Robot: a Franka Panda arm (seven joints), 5 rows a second.
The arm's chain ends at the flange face. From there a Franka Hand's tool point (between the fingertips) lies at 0.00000 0.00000 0.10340 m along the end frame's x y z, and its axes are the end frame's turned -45 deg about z.
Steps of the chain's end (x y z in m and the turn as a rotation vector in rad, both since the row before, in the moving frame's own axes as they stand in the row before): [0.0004 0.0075 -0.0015 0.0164 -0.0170 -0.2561]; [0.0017 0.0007 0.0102 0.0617 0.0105 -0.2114]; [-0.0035 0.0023 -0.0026 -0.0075 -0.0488 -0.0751]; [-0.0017 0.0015 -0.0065 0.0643 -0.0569 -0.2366]
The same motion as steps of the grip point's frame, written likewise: [-0.0054 0.0032 -0.0015 0.0236 -0.0004 -0.2561]; [0.0055 -0.0026 0.0100 0.0362 0.0511 -0.2114]; [-0.0083 -0.0037 -0.0027 0.0292 -0.0398 -0.0751]; [-0.0028 -0.0090 -0.0069 0.0857 0.0052 -0.2366]
